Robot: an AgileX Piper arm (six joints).
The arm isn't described. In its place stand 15 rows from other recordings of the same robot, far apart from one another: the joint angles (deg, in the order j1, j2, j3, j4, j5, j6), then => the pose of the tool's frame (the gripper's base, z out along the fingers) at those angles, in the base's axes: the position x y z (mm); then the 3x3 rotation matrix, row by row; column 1 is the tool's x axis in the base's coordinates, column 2 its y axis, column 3 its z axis.
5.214, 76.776, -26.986, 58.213, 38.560, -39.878 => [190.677 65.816 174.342], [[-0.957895 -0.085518 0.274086], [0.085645 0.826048 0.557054], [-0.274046 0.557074 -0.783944]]
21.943, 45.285, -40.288, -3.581, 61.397, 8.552 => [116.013 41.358 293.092], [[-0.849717 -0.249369 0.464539], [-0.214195 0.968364 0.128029], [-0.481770 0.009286 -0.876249]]
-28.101, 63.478, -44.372, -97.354, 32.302, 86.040 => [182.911 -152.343 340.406], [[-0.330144 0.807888 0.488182], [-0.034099 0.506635 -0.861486], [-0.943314 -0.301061 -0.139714]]
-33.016, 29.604, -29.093, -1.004, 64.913, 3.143 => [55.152 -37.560 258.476], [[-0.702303 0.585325 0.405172], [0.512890 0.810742 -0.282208], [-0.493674 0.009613 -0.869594]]
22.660, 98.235, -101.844, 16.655, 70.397, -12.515 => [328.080 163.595 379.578], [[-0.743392 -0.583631 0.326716], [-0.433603 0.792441 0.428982], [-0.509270 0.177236 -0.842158]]
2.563, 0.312, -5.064, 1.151, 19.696, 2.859 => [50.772 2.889 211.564], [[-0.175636 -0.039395 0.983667], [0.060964 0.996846 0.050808], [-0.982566 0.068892 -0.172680]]
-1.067, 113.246, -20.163, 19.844, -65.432, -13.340 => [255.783 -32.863 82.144], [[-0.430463 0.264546 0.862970], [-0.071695 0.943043 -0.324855], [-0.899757 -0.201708 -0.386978]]
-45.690, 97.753, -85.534, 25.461, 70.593, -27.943 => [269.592 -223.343 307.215], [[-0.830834 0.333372 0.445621], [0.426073 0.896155 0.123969], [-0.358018 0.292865 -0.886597]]
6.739, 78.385, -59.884, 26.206, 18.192, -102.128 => [304.428 48.605 325.240], [[0.118021 -0.535532 0.836228], [-0.958098 0.159924 0.237639], [-0.260996 -0.829234 -0.494218]]
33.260, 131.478, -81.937, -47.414, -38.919, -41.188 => [384.729 302.672 126.684], [[0.814568 -0.354219 0.459357], [-0.514208 -0.074445 0.854428], [-0.268458 -0.932195 -0.242782]]
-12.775, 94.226, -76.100, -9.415, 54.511, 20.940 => [332.176 -87.744 283.053], [[-0.795339 0.499116 0.343976], [0.450909 0.866396 -0.214567], [-0.405113 -0.015552 -0.914134]]
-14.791, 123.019, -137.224, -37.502, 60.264, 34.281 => [450.922 -168.816 397.624], [[-0.392302 0.746822 0.536988], [0.307687 0.656701 -0.688529], [-0.866849 -0.104887 -0.487413]]
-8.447, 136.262, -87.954, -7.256, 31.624, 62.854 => [446.393 -72.384 46.737], [[-0.387490 0.887270 0.250206], [0.900338 0.422555 -0.104109], [-0.198099 0.184929 -0.962579]]
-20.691, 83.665, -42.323, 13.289, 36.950, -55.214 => [237.608 -76.301 191.058], [[-0.854475 -0.403955 0.326640], [-0.419653 0.907358 0.024333], [-0.306209 -0.116283 -0.944836]]
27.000, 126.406, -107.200, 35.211, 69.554, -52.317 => [388.323 253.039 211.789], [[-0.395045 -0.911933 -0.110988], [-0.788801 0.274790 0.549803], [-0.470884 0.304744 -0.827888]]
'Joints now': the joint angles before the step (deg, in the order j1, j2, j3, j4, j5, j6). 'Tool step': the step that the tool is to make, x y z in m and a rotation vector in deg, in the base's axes. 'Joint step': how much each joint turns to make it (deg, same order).
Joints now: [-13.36, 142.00, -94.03, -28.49, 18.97, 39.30]
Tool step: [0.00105, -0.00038, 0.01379, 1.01, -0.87, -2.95]
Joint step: [0.08, -1.60, -0.34, 1.06, 1.85, 1.96]
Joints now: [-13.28, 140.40, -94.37, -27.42, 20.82, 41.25]
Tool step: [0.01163, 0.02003, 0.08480, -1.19, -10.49, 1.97]
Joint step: [2.45, -9.73, -0.05, 0.75, -0.75, 0.38]
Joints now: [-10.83, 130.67, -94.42, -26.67, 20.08, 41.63]
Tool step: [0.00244, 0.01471, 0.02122, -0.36, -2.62, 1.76]
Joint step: [1.70, -2.42, -0.01, 0.04, -0.24, 0.01]
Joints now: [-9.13, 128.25, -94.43, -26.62, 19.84, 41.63]
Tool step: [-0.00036, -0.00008, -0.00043, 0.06, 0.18, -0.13]
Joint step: [0.00, 0.00, 0.05, 0.02, 0.16, 0.08]
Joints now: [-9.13, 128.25, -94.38, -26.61, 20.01, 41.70]
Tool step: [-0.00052, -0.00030, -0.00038, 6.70, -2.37, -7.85]
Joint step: [0.00, 0.00, 0.00, -0.13, 0.43, 10.70]
